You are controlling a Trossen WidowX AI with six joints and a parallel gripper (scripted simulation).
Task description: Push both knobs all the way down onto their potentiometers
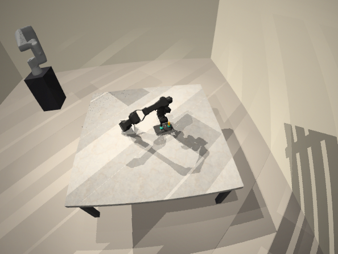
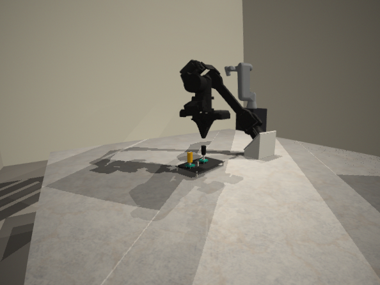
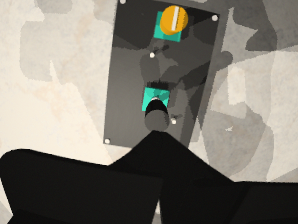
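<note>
The black knob is 50 mm below my gripper tip. Round my gripper tip: green potentiometer: 60 mm below; orange knob: 70 mm ahead, 50 mm below, 20 mm to the left.
</note>
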